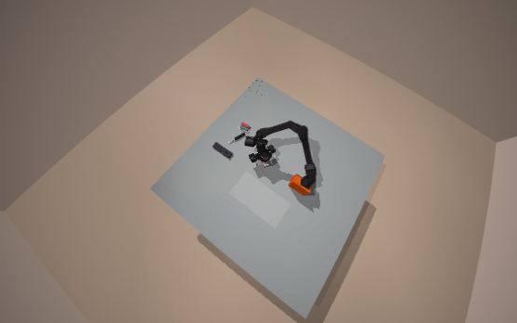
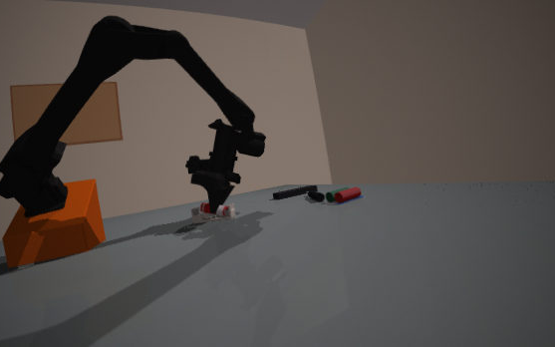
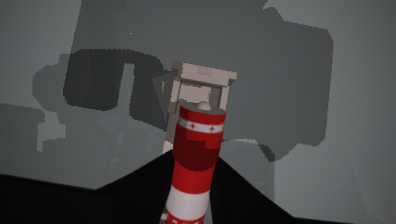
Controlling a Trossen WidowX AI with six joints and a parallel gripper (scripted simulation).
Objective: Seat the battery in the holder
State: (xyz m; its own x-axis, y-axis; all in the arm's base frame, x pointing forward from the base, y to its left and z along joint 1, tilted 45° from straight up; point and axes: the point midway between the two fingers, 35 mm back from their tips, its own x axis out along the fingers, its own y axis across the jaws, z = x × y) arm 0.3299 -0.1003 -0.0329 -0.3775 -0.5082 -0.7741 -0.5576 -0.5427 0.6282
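The battery lies 10 mm above my gripper tip. From my gripper tip the other things lie so: black remote (310 mm ahead, 80 mm to the left).
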